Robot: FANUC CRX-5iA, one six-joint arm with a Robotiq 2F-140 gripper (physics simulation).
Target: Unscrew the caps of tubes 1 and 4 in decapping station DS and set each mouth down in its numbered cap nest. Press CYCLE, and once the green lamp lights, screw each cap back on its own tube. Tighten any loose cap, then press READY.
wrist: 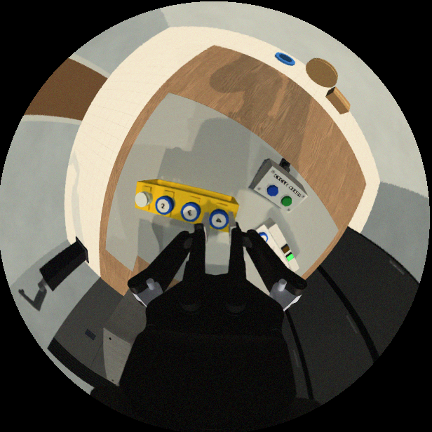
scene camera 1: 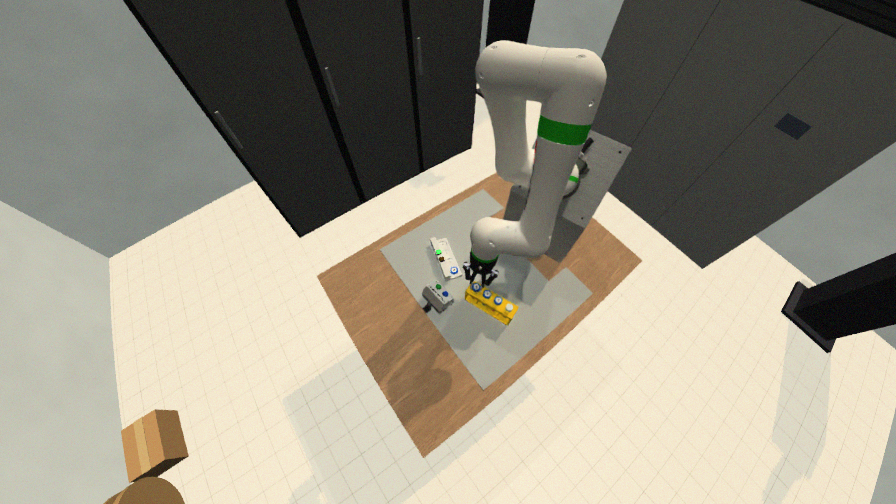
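Note:
The yellow decapping station (scene camera 1: 490, 309) (wrist: 170, 189) stands on the grey mat. Its tube 1 (scene camera 1: 509, 307) (wrist: 143, 199) has no cap and shows a whitish top. Blue-rimmed caps 2 (scene camera 1: 498, 300) (wrist: 164, 205) and 3 (scene camera 1: 486, 294) (wrist: 190, 212) are in the row. My gripper (scene camera 1: 480, 282) (wrist: 218, 218) points down at the tube 4 end, shut on cap 4 (scene camera 1: 476, 287) (wrist: 218, 219), which is at its tube's place. A blue-rimmed cap (scene camera 1: 454, 270) (wrist: 263, 237) sits in an end nest of the white nest block (scene camera 1: 446, 260) (wrist: 274, 233). The green lamp (scene camera 1: 438, 252) (wrist: 290, 257) is lit.
A grey button box (scene camera 1: 437, 298) (wrist: 280, 187), lettered CYCLE and READY, has a blue button (scene camera 1: 445, 293) (wrist: 272, 190) and a green button (scene camera 1: 438, 286) (wrist: 286, 201). It stands near the mat's edge, beside the station and the nest block. Dark cabinets (scene camera 1: 350, 94) stand beyond the wooden table.

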